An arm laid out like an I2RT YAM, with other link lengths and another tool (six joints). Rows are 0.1 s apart.
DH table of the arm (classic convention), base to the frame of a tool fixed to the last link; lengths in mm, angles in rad. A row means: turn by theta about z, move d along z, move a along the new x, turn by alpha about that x. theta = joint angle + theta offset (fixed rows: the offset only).
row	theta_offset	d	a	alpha
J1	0	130.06	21	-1.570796
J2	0	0	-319.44	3.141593
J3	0.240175	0	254.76	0
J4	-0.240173	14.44	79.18	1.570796
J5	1.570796	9.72	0	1.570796
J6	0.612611	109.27	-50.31	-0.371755
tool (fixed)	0	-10.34	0	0
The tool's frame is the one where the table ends.
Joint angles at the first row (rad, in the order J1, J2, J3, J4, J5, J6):
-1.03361 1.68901 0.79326 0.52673 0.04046 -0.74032
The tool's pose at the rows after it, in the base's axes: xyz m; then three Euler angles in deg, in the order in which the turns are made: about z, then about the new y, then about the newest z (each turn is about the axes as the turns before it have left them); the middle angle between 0 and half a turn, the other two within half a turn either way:
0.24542, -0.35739, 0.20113, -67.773, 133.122, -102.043
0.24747, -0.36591, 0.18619, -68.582, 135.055, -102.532
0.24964, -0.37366, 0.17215, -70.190, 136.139, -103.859
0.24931, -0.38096, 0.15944, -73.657, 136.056, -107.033
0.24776, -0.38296, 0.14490, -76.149, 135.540, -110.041
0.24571, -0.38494, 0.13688, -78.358, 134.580, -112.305
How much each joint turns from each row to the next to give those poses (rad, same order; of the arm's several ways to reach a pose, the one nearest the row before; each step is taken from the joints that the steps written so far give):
-0.00481 0.04767 0.00801 0.02084 0.01741 -0.01388
-0.00504 0.05196 0.01992 -0.00225 0.00331 0.00027
-0.00104 0.04856 0.01445 0.01325 0.01488 -0.00728
-0.00060 0.04038 0.00380 0.03237 0.03435 -0.02568
0.00027 0.03630 -0.01899 0.05831 0.02177 -0.03160
-0.00043 0.02180 -0.01452 0.04749 0.02262 -0.02458

